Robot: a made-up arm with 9 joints. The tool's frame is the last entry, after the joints.
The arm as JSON. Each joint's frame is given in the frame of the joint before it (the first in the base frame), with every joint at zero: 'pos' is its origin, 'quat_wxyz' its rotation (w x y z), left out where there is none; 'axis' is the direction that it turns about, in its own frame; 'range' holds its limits. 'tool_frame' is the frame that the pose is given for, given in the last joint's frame.
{
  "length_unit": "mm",
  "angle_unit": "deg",
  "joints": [
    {
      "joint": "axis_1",
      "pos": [
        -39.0,
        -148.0,
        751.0
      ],
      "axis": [
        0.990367,
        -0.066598,
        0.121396
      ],
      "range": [
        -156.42,
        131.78
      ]
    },
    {
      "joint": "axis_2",
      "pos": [
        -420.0,
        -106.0,
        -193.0
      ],
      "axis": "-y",
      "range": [
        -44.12,
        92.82
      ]
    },
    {
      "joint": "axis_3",
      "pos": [
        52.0,
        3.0,
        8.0
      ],
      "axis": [
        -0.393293,
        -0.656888,
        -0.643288
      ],
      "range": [
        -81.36,
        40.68
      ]
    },
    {
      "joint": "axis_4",
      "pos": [
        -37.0,
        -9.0,
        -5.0
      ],
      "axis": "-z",
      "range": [
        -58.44,
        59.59
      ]
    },
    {
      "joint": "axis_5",
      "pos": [
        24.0,
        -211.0,
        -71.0
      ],
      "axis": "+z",
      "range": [
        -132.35,
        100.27
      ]
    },
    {
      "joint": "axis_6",
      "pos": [
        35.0,
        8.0,
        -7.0
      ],
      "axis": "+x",
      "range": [
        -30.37,
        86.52
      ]
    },
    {
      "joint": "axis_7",
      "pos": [
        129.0,
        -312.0,
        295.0
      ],
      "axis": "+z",
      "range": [
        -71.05,
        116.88
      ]
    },
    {
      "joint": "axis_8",
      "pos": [
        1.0,
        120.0,
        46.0
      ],
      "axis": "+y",
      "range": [
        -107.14,
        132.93
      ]
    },
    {
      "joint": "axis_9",
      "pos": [
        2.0,
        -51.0,
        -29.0
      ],
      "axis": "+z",
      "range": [
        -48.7,
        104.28
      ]
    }
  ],
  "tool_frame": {
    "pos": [
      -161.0,
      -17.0,
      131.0
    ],
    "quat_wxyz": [
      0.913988,
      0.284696,
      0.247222,
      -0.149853
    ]
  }
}
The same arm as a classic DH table. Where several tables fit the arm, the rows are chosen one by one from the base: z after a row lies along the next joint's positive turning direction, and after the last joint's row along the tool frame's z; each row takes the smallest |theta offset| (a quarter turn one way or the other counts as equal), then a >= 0, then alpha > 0; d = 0 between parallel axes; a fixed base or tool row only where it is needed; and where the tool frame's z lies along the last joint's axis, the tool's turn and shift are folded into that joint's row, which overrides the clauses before.
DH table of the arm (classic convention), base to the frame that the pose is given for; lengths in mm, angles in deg. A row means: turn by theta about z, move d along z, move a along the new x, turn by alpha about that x. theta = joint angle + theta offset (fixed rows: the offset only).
base (fixed): theta_offset 86.15; d 754.5; a -150.3; alpha 83.03
axis_1: theta_offset -89.53; d -470.5; a 140.5; alpha 86.18
axis_2: theta_offset 51.57; d 162; a 40.2; alpha 48.94
axis_3: theta_offset 42.94; d -10.1; a -27.1; alpha 49.96
axis_4: theta_offset 52.6; d 0; a 212.4; alpha 180
axis_5: theta_offset -6.49; d -60.5; a -8; alpha -90
axis_6: theta_offset 0; d 164; a 312; alpha 90
axis_7: theta_offset 90; d 341; a 1; alpha -90
axis_8: theta_offset 0; d 69; a 2; alpha 90
axis_9: theta_offset 31.66; d 173.8; a -146; alpha 44.3
tool (fixed): theta_offset -50.28; d -100.3; a 0; alpha 0
Joint limits (deg, base to tool): -156.42..131.78 -44.12..92.82 -81.36..40.68 -58.44..59.59 -132.35..100.27 -30.37..86.52 -71.05..116.88 -107.14..132.93 -48.7..104.28

